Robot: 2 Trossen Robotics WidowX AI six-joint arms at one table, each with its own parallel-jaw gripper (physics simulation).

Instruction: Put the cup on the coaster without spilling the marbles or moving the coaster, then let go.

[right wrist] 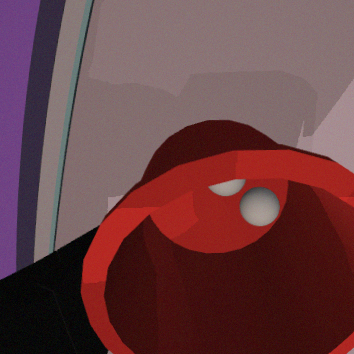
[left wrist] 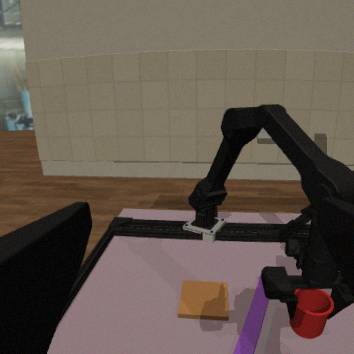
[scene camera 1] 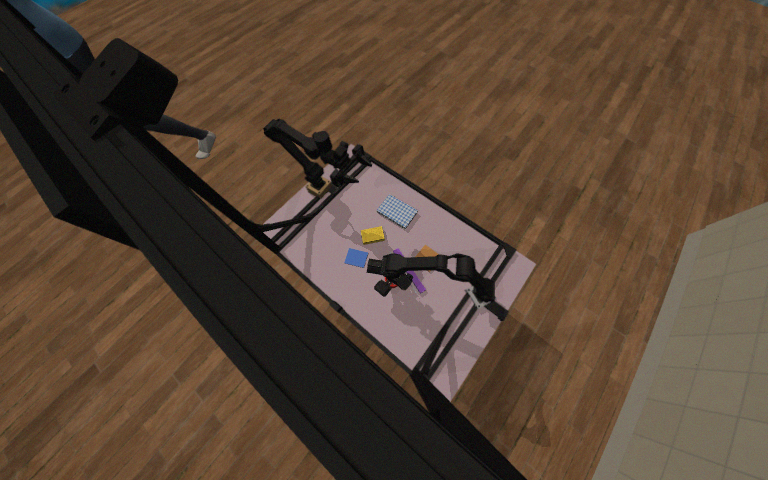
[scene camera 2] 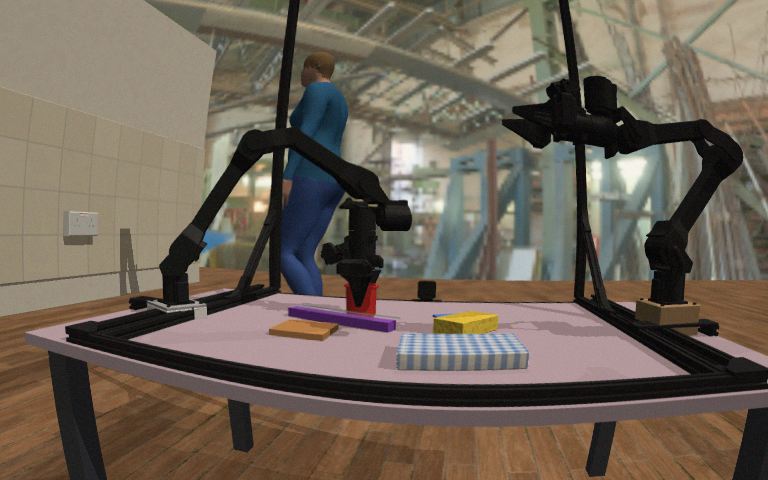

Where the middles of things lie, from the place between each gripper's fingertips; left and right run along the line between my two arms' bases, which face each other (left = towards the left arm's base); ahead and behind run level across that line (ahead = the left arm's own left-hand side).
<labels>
I see the orange-brown coaster (scene camera 2: 319, 331) 190 mm ahead of my right hand, 70 mm to the right of it and 20 mm below it.
Now: the orange-brown coaster 10 mm behind my left hand, 350 mm to the right of it and 380 mm below it.
</labels>
